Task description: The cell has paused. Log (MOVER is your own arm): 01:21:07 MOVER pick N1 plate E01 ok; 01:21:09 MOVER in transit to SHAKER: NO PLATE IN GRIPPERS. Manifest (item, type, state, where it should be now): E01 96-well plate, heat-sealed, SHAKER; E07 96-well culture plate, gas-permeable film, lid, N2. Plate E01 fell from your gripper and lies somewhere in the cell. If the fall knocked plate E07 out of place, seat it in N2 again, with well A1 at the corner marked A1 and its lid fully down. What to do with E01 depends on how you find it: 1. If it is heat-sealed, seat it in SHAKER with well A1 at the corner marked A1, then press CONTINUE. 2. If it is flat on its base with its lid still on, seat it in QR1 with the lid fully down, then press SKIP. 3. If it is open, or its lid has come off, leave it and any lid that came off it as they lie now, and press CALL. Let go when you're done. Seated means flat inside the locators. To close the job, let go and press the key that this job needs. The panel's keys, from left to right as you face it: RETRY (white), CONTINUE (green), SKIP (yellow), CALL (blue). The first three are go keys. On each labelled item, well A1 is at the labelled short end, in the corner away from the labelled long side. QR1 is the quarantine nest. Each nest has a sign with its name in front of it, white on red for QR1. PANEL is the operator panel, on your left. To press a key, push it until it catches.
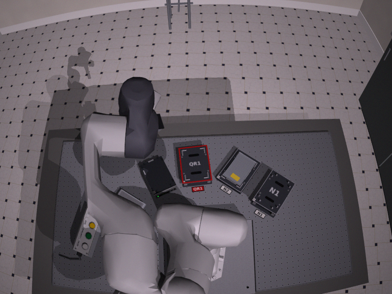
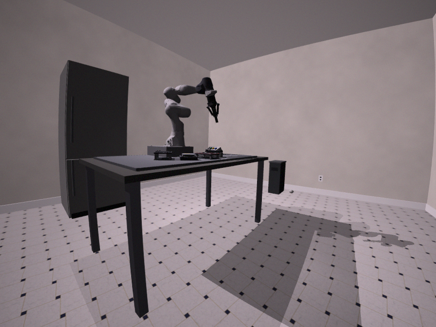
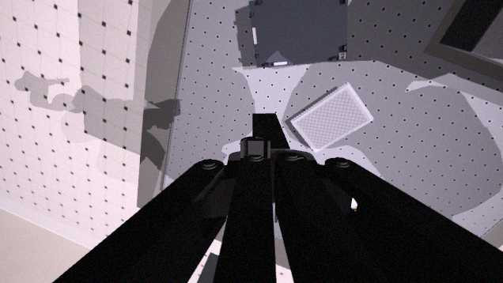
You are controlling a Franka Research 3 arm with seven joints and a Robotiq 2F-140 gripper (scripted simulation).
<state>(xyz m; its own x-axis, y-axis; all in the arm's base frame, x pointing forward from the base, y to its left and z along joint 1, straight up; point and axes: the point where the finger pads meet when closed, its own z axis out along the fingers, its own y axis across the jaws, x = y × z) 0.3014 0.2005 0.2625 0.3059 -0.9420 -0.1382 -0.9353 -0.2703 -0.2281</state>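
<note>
My gripper is now 34 cm above the plate E01, 10 cm past it and 9 cm to the right of it. Round my hand: A1 corner mark: 32 cm below, 29 cm to the right, 1 cm ahead; then blue key: 28 cm below, 22 cm to the left, 17 cm behind; then yellow key: 28 cm below, 24 cm to the left, 21 cm behind.
</note>
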